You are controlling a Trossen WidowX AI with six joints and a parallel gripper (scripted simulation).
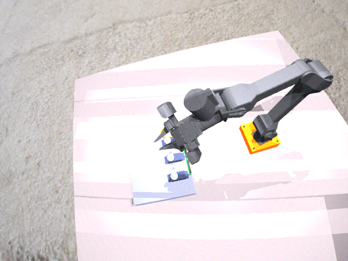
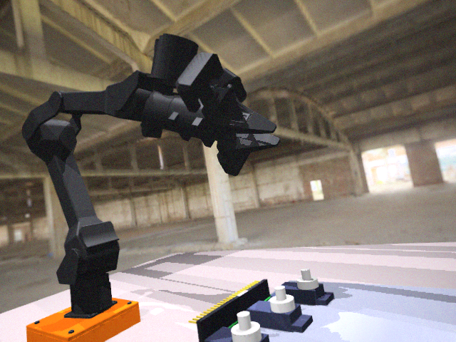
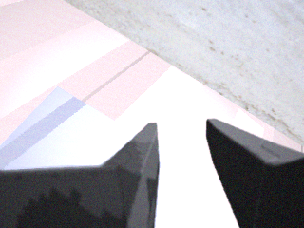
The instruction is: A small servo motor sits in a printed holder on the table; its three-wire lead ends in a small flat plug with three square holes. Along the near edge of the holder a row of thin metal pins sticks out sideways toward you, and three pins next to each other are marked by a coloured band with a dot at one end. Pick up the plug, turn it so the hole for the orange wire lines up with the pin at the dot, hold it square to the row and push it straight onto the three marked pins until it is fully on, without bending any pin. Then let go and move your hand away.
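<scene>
Right now the white band is 190 mm below my gripper tip, 80 mm behind it and 20 mm to the left of it. From my gripper tip the other things lie so: black pin header: 200 mm below, 90 mm behind; then red dot: 190 mm below, 80 mm behind, 20 mm to the left; then pale holder plate: 240 mm below, 70 mm ahead, 40 mm to the right.
</scene>
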